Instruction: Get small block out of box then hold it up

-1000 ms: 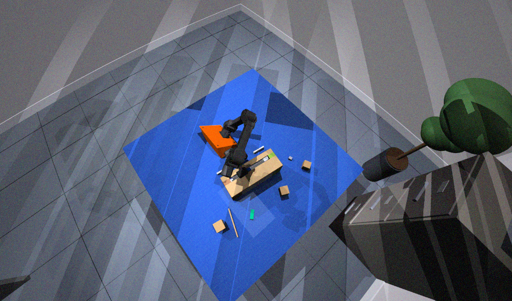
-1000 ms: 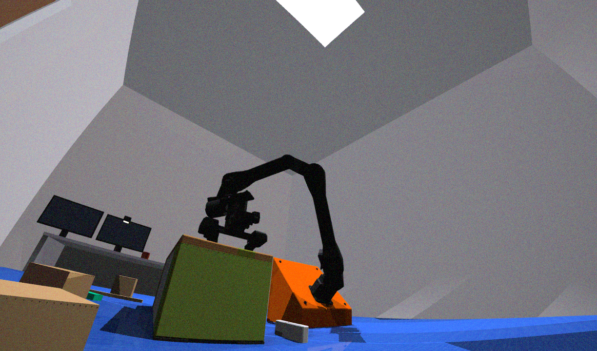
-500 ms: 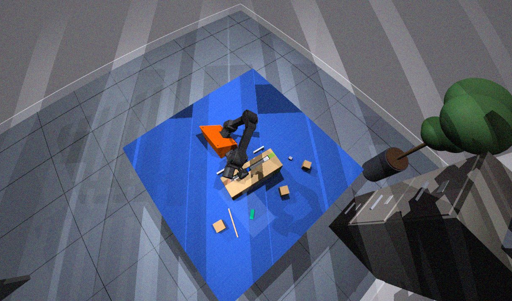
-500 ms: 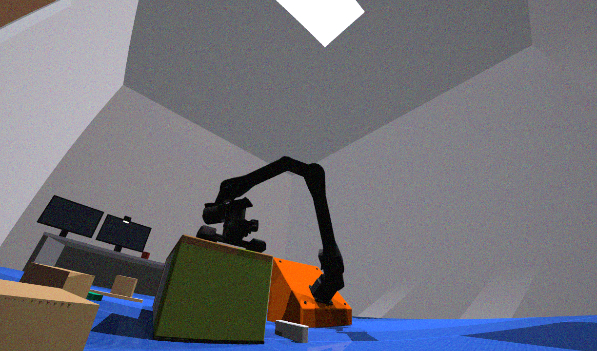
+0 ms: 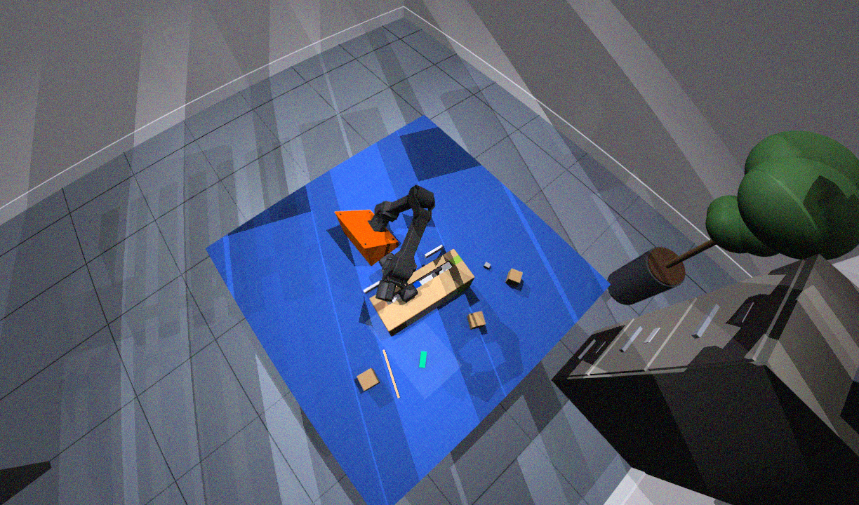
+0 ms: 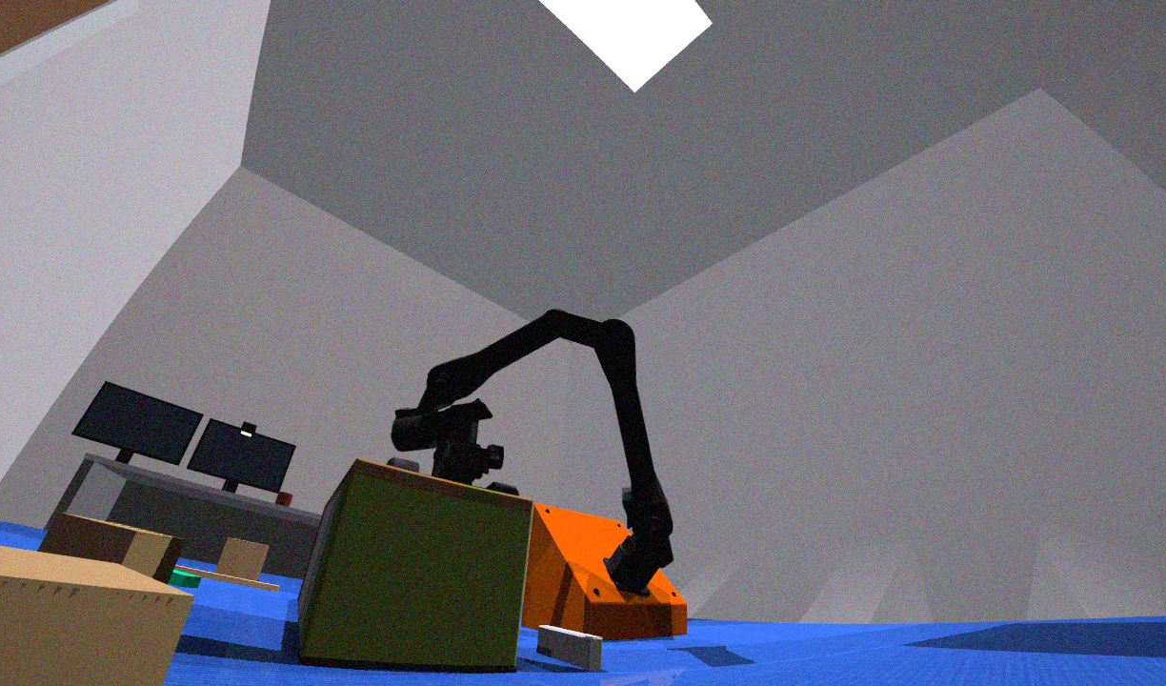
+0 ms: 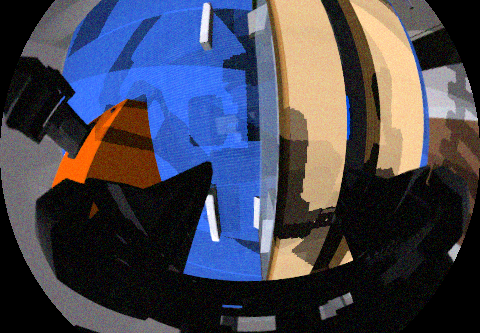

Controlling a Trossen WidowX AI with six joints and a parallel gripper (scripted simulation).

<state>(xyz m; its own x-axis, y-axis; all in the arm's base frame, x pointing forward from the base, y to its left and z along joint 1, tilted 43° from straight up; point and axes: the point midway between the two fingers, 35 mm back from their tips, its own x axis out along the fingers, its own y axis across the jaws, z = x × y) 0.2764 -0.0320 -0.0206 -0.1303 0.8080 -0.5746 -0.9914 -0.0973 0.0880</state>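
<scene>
Now: gripper tip 50 mm short of the blue block and 40 mm to the right of it. From my gripper tip the other things lie so: thin stick (270 mm ahead, 220 mm to the right, 80 mm below); then tan box (40 mm ahead, 40 mm to the left, 30 mm below); then green piece (290 mm ahead, 90 mm to the right, 80 mm below).
</scene>
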